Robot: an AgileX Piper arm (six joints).
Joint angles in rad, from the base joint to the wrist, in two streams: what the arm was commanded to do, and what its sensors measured. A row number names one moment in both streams.
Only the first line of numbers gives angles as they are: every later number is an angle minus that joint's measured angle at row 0.
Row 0, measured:
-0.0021 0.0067 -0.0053 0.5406 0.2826 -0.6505
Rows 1 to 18, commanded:
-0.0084 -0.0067 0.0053 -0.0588 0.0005 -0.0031
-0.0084 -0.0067 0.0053 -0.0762 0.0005 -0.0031
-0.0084 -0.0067 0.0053 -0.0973 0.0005 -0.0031
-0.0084 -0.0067 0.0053 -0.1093 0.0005 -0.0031
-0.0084 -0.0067 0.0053 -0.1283 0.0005 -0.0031
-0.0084 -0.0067 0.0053 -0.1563 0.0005 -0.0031
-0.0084 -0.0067 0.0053 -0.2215 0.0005 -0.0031
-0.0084 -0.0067 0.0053 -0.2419 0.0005 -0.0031
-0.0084 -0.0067 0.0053 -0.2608 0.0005 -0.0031
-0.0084 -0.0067 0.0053 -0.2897 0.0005 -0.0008
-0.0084 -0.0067 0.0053 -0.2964 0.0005 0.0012
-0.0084 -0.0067 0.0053 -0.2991 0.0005 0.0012
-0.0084 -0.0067 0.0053 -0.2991 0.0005 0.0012
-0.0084 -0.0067 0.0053 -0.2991 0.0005 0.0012
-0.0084 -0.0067 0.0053 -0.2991 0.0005 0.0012
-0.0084 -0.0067 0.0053 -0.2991 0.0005 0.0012
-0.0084 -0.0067 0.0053 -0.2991 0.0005 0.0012
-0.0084 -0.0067 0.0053 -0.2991 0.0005 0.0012
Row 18, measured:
0.0000 0.0000 0.0000 -0.2922 0.0000 0.0000
